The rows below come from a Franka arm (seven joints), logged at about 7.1 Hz.
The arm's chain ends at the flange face. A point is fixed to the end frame.
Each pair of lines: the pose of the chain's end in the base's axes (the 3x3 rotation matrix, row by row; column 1 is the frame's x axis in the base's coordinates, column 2 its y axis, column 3 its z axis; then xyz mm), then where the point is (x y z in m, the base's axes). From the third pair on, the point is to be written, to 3 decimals.
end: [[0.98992, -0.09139, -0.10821], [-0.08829, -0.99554, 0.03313], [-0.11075, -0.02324, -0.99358]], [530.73, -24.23, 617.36]
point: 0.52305 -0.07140 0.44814
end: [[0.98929, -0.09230, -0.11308], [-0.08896, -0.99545, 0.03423], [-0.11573, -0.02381, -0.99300]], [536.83, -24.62, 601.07]
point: 0.52827 -0.07162 0.43184
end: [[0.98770, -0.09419, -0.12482], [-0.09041, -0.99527, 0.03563], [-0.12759, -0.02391, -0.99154]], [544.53, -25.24, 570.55]
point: 0.534 -0.072 0.401
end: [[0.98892, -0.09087, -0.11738], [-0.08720, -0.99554, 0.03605], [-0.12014, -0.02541, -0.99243]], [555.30, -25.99, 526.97]
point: 0.546 -0.073 0.358
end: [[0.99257, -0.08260, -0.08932], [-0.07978, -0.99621, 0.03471], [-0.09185, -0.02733, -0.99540]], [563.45, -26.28, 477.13]
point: 0.559 -0.073 0.308
